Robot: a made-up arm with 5 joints. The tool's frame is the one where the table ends. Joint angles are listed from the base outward.
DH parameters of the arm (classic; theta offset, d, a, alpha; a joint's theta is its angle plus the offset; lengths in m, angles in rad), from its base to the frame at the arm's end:
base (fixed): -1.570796 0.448 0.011 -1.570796
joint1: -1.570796 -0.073 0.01 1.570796
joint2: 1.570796 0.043 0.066 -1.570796
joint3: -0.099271 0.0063 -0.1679 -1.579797
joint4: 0 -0.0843 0.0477 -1.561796
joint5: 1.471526 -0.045 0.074 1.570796
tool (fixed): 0 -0.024 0 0
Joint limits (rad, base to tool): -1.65..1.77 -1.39..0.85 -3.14..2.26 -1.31..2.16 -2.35..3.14
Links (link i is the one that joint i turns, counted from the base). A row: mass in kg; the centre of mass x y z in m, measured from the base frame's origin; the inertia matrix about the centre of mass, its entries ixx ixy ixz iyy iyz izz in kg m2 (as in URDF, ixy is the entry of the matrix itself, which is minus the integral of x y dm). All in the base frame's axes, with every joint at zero. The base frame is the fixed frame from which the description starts. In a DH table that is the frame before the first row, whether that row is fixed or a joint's. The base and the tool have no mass.
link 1: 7.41; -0.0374 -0.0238 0.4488; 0.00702 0 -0.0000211 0.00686 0 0.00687
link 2: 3.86; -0.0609 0.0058 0.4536; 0.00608 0.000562 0 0.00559 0 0.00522
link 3: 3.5; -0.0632 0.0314 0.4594; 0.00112 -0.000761 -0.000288 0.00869 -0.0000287 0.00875
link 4: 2.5; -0.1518 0.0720 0.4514; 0.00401 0.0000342 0 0.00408 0 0.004
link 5: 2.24; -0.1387 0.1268 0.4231; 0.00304 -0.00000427 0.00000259 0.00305 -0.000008 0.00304
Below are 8 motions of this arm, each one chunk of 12 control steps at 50 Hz.
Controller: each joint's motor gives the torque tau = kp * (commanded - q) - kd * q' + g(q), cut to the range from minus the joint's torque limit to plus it. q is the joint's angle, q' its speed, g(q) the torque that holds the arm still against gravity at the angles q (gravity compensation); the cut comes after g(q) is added. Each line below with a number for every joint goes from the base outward.
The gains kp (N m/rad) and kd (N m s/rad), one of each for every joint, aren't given. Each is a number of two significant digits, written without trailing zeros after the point. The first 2 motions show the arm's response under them.
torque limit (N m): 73 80 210 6.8 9.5
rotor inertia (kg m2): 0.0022 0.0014 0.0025 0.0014 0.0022
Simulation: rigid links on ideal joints. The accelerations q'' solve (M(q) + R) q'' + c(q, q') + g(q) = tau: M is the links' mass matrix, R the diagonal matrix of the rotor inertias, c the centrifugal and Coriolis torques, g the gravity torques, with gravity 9.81 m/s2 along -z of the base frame. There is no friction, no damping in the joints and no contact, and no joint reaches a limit. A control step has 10 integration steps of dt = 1/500 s. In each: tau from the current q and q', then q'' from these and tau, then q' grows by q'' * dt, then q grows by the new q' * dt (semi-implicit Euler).
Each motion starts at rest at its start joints. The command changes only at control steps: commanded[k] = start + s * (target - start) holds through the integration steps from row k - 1 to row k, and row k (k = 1, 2, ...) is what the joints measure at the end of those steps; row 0 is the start. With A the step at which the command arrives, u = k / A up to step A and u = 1 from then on. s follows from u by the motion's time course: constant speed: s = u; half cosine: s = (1 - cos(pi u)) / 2; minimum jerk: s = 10 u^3 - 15 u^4 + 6 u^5; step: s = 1 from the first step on.
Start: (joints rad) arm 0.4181 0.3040 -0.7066 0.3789 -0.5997
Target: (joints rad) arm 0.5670 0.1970 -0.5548 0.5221 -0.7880
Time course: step
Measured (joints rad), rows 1 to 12:
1: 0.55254 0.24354 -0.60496 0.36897 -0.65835
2: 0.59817 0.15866 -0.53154 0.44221 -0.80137
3: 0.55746 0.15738 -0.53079 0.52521 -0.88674
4: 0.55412 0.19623 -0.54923 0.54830 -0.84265
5: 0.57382 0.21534 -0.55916 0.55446 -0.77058
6: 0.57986 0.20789 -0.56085 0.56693 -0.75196
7: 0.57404 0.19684 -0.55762 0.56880 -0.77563
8: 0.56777 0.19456 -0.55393 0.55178 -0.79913
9: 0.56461 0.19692 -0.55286 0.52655 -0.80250
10: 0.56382 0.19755 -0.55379 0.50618 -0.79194
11: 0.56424 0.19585 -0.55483 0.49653 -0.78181
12: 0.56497 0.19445 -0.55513 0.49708 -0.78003
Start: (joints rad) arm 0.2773 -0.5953 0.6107 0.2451 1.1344
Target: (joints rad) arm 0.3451 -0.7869 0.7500 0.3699 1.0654
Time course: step
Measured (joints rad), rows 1 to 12:
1: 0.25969 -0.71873 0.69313 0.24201 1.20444
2: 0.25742 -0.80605 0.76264 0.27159 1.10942
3: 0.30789 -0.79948 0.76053 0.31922 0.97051
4: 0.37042 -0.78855 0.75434 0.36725 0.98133
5: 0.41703 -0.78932 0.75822 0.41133 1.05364
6: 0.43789 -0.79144 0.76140 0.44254 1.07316
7: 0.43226 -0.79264 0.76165 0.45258 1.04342
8: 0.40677 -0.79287 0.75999 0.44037 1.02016
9: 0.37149 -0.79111 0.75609 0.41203 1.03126
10: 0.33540 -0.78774 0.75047 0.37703 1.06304
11: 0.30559 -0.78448 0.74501 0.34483 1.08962
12: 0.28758 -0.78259 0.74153 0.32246 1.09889
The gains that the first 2 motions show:
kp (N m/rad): 160 160 550 20 20
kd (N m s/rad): 1.4 2 6.3 0.32 0.18
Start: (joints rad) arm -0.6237 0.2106 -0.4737 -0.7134 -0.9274
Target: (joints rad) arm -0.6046 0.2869 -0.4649 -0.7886 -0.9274
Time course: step
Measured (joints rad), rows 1 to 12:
1: -0.61277 0.23797 -0.46790 -0.73158 -0.95482
2: -0.60286 0.28153 -0.46195 -0.75987 -0.95603
3: -0.59998 0.30850 -0.46186 -0.78717 -0.91552
4: -0.59860 0.31258 -0.46448 -0.81156 -0.88558
5: -0.59996 0.30303 -0.46643 -0.82675 -0.89310
6: -0.60509 0.29023 -0.46677 -0.82772 -0.92194
7: -0.60966 0.28063 -0.46615 -0.81607 -0.94485
8: -0.60979 0.27712 -0.46537 -0.79814 -0.94886
9: -0.60638 0.27945 -0.46466 -0.78099 -0.93843
10: -0.60282 0.28483 -0.46412 -0.76982 -0.92554
11: -0.60133 0.28952 -0.46393 -0.76696 -0.91894
12: -0.60200 0.29110 -0.46414 -0.77165 -0.91994

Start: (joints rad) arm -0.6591 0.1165 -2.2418 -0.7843 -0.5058
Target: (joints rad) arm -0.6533 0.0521 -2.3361 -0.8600 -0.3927
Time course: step
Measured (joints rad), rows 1 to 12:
1: -0.66140 0.11420 -2.29155 -0.76094 -0.45856
2: -0.64050 0.08179 -2.34272 -0.77891 -0.36676
3: -0.62476 0.04335 -2.35832 -0.85364 -0.34173
4: -0.63911 0.02457 -2.35234 -0.93054 -0.38700
5: -0.66572 0.02355 -2.34146 -0.96497 -0.41502
6: -0.68122 0.02896 -2.33488 -0.95028 -0.39109
7: -0.68006 0.03524 -2.33368 -0.90640 -0.35956
8: -0.66787 0.04186 -2.33488 -0.86040 -0.36153
9: -0.65270 0.04953 -2.33561 -0.83047 -0.38991
10: -0.64127 0.05820 -2.33532 -0.82071 -0.41446
11: -0.63682 0.06594 -2.33493 -0.82651 -0.41826
12: -0.63879 0.06979 -2.33495 -0.84080 -0.40672

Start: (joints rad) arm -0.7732 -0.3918 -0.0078 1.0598 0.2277
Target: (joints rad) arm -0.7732 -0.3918 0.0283 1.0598 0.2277
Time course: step
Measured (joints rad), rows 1 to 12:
1: -0.77771 -0.39075 0.01274 1.07221 0.23878
2: -0.77707 -0.39395 0.03400 1.07188 0.23687
3: -0.77155 -0.39523 0.03693 1.05539 0.21963
4: -0.76805 -0.39125 0.03122 1.04457 0.21214
5: -0.76845 -0.38768 0.02738 1.04769 0.22049
6: -0.77110 -0.38839 0.02704 1.05762 0.23074
7: -0.77406 -0.39158 0.02778 1.06521 0.23299
8: -0.77586 -0.39394 0.02812 1.06685 0.23014
9: -0.77589 -0.39415 0.02810 1.06398 0.22825
10: -0.77462 -0.39294 0.02814 1.05981 0.22842
11: -0.77310 -0.39161 0.02832 1.05696 0.22842
12: -0.77213 -0.39092 0.02850 1.05647 0.22728

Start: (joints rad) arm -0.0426 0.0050 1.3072 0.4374 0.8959
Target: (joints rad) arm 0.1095 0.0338 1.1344 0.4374 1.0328
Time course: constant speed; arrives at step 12
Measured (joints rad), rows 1 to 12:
1: -0.03974 0.00875 1.29905 0.43760 0.89148
2: -0.03252 0.01375 1.28272 0.43434 0.90030
3: -0.02076 0.01803 1.26491 0.42800 0.92746
4: -0.00531 0.02103 1.24870 0.42207 0.95479
5: 0.01232 0.02230 1.23416 0.42015 0.96825
6: 0.03077 0.02217 1.22057 0.42390 0.97093
7: 0.04911 0.02164 1.20713 0.43204 0.97350
8: 0.06662 0.02166 1.19315 0.44122 0.98217
9: 0.08262 0.02271 1.17852 0.44804 0.99593
10: 0.09658 0.02483 1.16365 0.45076 1.01069
11: 0.10828 0.02777 1.14897 0.44958 1.02365
12: 0.11796 0.03121 1.13462 0.44591 1.03464

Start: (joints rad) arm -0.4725 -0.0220 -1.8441 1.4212 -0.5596
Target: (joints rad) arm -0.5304 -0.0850 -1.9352 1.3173 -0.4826
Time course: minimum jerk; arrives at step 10
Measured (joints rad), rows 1 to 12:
1: -0.47257 -0.02231 -1.84457 1.42077 -0.55924
2: -0.47328 -0.02433 -1.84771 1.41791 -0.55651
3: -0.47614 -0.02943 -1.85616 1.41023 -0.54817
4: -0.48284 -0.03785 -1.87035 1.39705 -0.53358
5: -0.49393 -0.04890 -1.88818 1.37961 -0.51628
6: -0.50829 -0.06134 -1.90633 1.36026 -0.50108
7: -0.52343 -0.07352 -1.92169 1.34177 -0.49097
8: -0.53620 -0.08357 -1.93209 1.32678 -0.48629
9: -0.54377 -0.08985 -1.93675 1.31712 -0.48583
10: -0.54464 -0.09179 -1.93677 1.31295 -0.48745
11: -0.53962 -0.09042 -1.93515 1.31231 -0.48803
12: -0.53195 -0.08725 -1.93433 1.31315 -0.48510

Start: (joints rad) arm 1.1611 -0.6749 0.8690 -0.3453 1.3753
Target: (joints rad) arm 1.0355 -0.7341 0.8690 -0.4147 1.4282
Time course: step
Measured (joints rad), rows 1 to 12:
1: 1.13687 -0.72764 0.87754 -0.36506 1.39960
2: 1.09331 -0.75193 0.88334 -0.36456 1.41614
3: 1.04965 -0.74385 0.87578 -0.36860 1.41591
4: 1.01009 -0.73365 0.86657 -0.39796 1.42629
5: 0.97991 -0.72760 0.86108 -0.43954 1.44458
6: 0.96421 -0.72422 0.85830 -0.47255 1.45433
7: 0.96457 -0.72316 0.85783 -0.48546 1.45175
8: 0.97918 -0.72476 0.85990 -0.47822 1.44336
9: 1.00386 -0.72844 0.86389 -0.45734 1.43469
10: 1.03280 -0.73294 0.86849 -0.43080 1.42711
11: 1.05958 -0.73706 0.87257 -0.40512 1.42043
12: 1.07868 -0.74007 0.87544 -0.38478 1.41523

